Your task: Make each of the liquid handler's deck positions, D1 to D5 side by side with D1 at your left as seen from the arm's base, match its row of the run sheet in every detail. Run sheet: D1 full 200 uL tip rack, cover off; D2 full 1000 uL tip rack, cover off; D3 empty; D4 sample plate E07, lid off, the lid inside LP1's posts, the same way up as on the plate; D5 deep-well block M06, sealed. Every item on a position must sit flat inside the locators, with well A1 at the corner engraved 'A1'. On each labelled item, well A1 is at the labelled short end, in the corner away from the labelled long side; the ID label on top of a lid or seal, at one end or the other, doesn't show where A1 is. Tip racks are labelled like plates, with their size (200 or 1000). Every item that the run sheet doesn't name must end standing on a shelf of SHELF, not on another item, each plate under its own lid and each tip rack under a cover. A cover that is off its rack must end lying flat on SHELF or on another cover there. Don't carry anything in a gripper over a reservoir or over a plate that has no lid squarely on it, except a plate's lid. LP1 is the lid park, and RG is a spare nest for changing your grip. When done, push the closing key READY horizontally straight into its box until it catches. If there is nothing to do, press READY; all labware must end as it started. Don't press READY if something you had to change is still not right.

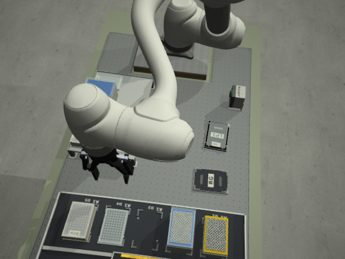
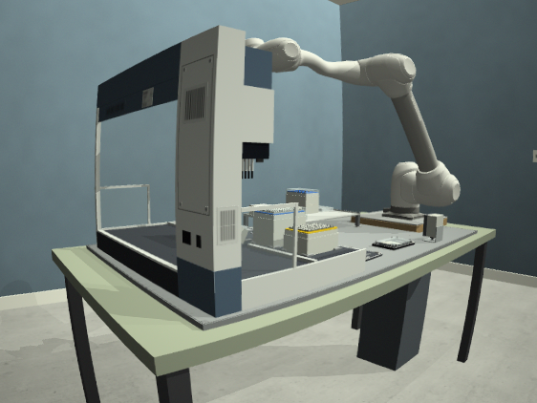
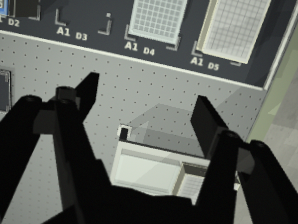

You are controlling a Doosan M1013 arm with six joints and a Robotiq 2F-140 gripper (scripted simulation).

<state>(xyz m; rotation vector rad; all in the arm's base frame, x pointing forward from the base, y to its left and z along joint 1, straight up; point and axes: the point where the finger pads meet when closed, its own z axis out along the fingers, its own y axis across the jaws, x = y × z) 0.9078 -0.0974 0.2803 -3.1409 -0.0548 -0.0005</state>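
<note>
Right now my hand is 24 cm above the clear sample plate and 10 cm short of it. Also, from my hand: yellow-rimmed tip rack (37 cm to the left, 21 cm below, 7 cm ahead); then blue-rimmed tip rack (24 cm to the left, 18 cm below, 8 cm ahead); then deep-well block M06 (23 cm below, 12 cm to the right, 10 cm ahead).
</note>
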